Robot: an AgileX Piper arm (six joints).
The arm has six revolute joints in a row. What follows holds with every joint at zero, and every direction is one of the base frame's. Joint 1 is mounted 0.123 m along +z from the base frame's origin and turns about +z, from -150 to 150 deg. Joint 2 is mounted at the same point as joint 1 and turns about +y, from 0 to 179.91 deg. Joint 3 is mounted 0.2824 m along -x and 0.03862 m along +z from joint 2 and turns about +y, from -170 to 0 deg. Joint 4 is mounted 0.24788 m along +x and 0.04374 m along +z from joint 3 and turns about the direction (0.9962, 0, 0.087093), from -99.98 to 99.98 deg. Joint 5 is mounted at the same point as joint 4 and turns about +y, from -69.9 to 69.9 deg. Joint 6 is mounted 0.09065 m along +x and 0.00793 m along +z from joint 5 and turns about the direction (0.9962, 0, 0.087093), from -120 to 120 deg. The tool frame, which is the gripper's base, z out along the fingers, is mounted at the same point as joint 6; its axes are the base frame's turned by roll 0, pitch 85 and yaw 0 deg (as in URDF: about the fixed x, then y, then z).
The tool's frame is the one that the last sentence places.
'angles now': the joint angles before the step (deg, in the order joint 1, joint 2, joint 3, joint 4, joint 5, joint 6). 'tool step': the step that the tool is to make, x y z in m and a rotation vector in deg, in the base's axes. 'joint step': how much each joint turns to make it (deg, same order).
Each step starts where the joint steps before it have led.
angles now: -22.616, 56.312, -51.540, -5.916, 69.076, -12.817
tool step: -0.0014, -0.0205, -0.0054, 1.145, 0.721, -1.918
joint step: -8.259, 2.054, -0.008, 3.094, -1.367, -6.738
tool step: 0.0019, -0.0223, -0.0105, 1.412, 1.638, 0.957
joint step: -7.195, 3.693, 0.003, 3.190, -1.717, -8.826
